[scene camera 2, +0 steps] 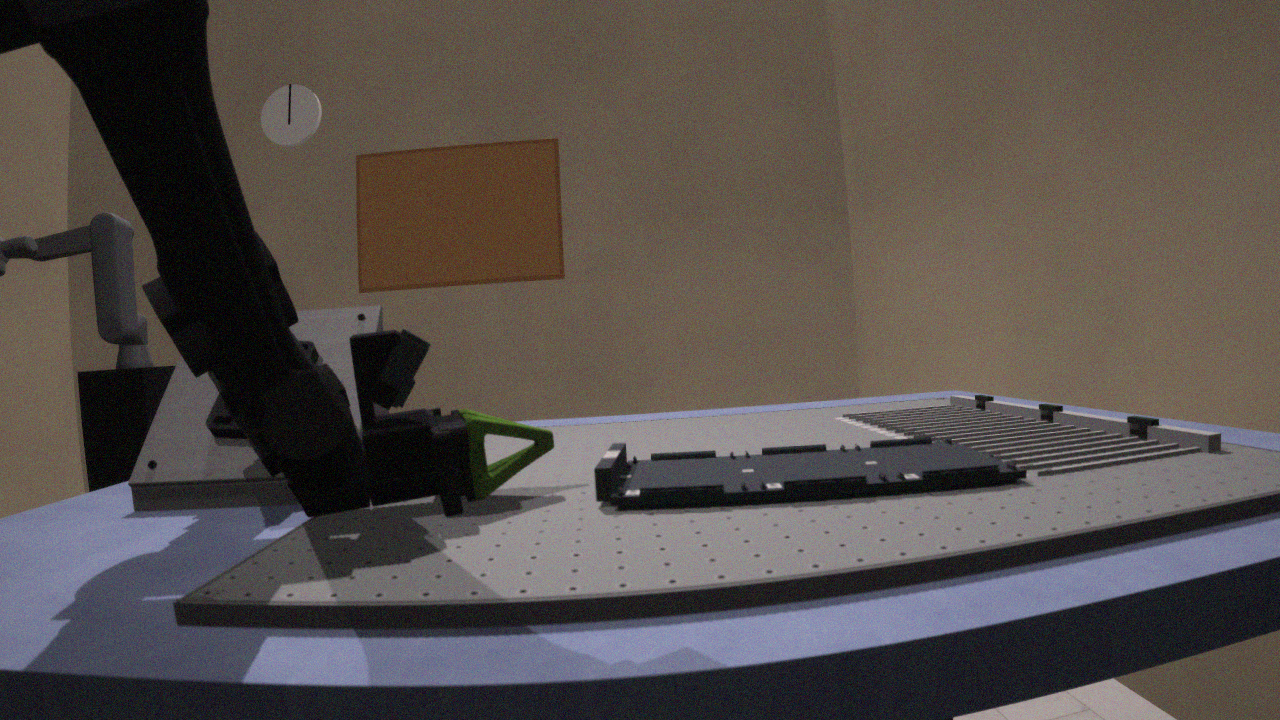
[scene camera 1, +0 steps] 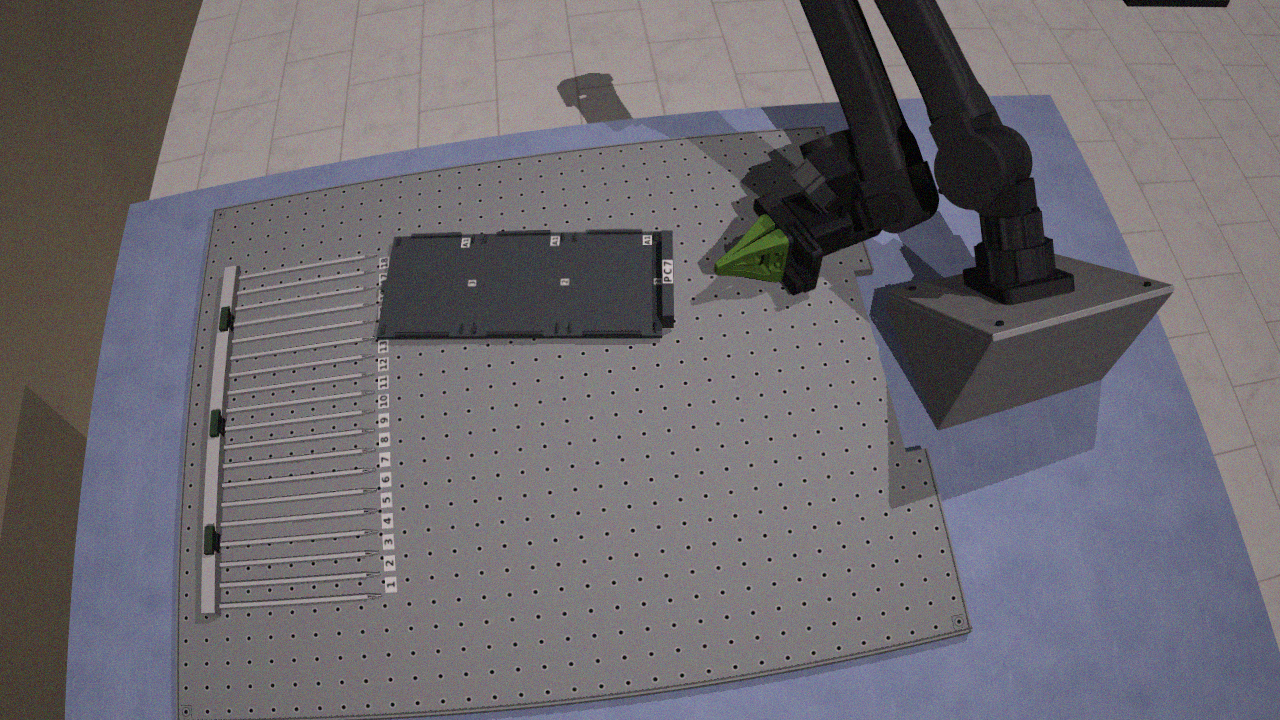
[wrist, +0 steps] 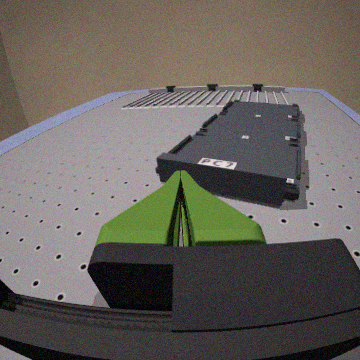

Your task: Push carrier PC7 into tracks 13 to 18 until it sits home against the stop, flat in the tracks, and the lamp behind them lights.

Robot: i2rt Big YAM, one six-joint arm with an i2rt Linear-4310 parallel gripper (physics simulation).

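Frame: origin at the arm's base, x ahead, y left, z up, level; millimetres.
Seen in the pictures: gripper, fingertip midpoint: (scene camera 2: 552, 439) (scene camera 1: 715, 269) (wrist: 180, 178); arm's base, origin of the base link: (scene camera 1: 1017, 286).
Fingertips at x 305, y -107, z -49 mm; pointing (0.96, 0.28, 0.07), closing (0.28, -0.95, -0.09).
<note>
Pixels of each thing's top centre, then the offset from my fingertips to it. "*": a spot on its surface instead. Level surfaces: height alone.
- Carrier PC7, middle of its top: (scene camera 2: 803, 444) (scene camera 1: 520, 272) (wrist: 252, 112) 203 mm ahead, 45 mm right, 13 mm down
- lamp, surface spot: (scene camera 2: 1139, 418) (scene camera 1: 225, 318) (wrist: 256, 83) * 557 mm ahead, 64 mm right, 22 mm down
- perforated board, its level: 43 mm down
- blue table, its level: 56 mm down
Carrier PC7 (scene camera 1: 519, 308) (scene camera 2: 805, 467) (wrist: 235, 147) is a long dark slab lying flat on the perforated board. Its far edge is at the open ends of tracks 13 to 18, beside their number labels; its body lies outside the tracks. The thin rails (scene camera 1: 302, 265) run on to the stop bar (scene camera 1: 219, 367) (scene camera 2: 1190, 437), well apart from the carrier. The lamp (scene camera 1: 225, 318) (scene camera 2: 1142, 426) (wrist: 257, 87) behind these tracks looks dark. My gripper (scene camera 1: 716, 267) (scene camera 2: 551, 438) (wrist: 180, 178) is shut and empty. Its green tips stand a short gap behind the PC7 end wall, slightly above the board.
Two more dark lamps (scene camera 1: 216, 422) (scene camera 1: 210, 540) sit along the stop bar, behind the lower-numbered tracks. The perforated board (scene camera 1: 626, 537) (scene camera 2: 554, 555) lies on a blue table (scene camera 1: 1100, 537). The arm's grey wedge base (scene camera 1: 1029, 367) stands at the board's near end.
</note>
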